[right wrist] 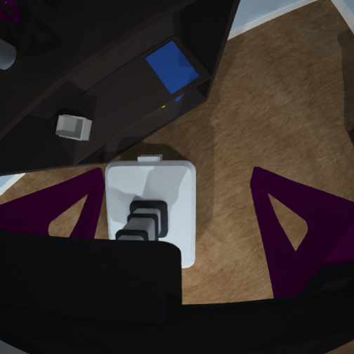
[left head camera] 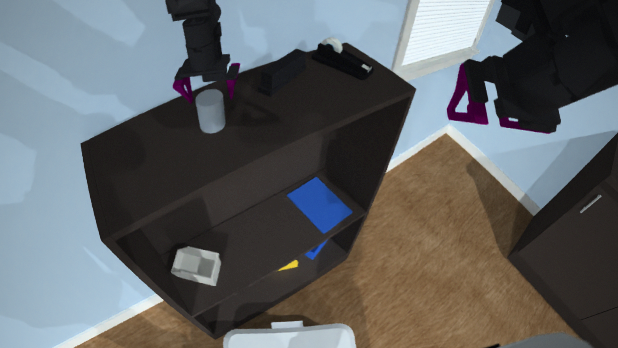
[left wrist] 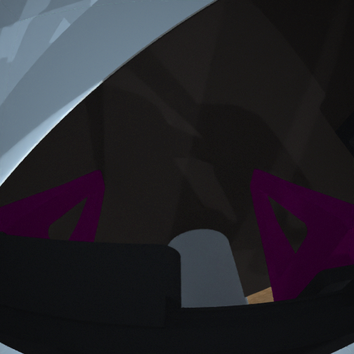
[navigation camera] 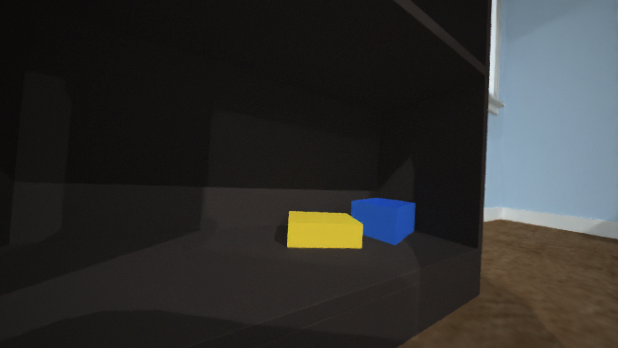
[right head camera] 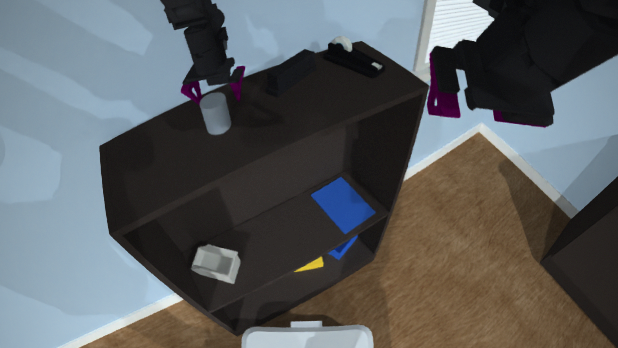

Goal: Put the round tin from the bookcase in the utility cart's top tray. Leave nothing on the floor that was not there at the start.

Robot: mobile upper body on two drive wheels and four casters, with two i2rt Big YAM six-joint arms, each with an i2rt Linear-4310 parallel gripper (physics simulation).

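Places are measured from the left arm's base along level axes (x ahead, y left, z up), in metres.
Pixels of known places: right gripper, fingertip midpoint: (left head camera: 475, 118) (right head camera: 463, 112).
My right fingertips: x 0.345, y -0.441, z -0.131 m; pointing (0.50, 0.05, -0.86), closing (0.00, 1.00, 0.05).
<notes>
Behind a point stands the place of what it marks.
The round grey tin (left head camera: 210, 111) {x 0.549, y -0.075, z -0.294 m} stands upright on top of the dark bookcase (left head camera: 241, 172) {x 0.456, y -0.135, z -0.363 m}, near its back edge; it also shows in the right head view (right head camera: 214, 113) {x 0.549, y -0.078, z -0.293 m} and low in the left wrist view (left wrist: 207, 268). My left gripper (left head camera: 207, 88) {x 0.655, y -0.056, z -0.347 m} is open, pointing down, its purple fingers on either side of the tin's upper part just behind it (right head camera: 212, 88). My right gripper (left head camera: 484, 110) {x 0.345, y -0.441, z -0.131 m} (right head camera: 470, 108) {x 0.345, y -0.441, z -0.131 m} is open and empty, in the air to the right of the bookcase. The utility cart is not in view.
On the bookcase top lie a black box (left head camera: 281, 72) {x 0.694, y -0.215, z -0.306 m} and a tape dispenser (left head camera: 342, 56) {x 0.792, y -0.375, z -0.313 m}. The middle shelf holds a blue book (left head camera: 319, 204) {x 0.747, y -0.375, z -0.918 m} and a grey open box (left head camera: 196, 265) {x 0.503, y 0.083, z -0.914 m}. The bottom shelf holds a yellow block (navigation camera: 323, 229) {x 0.642, y -0.230, z -1.276 m} and a blue block (navigation camera: 383, 219) {x 0.703, y -0.359, z -1.263 m}. A dark cabinet (left head camera: 575, 246) {x 0.358, y -1.686, z -0.920 m} stands right.
</notes>
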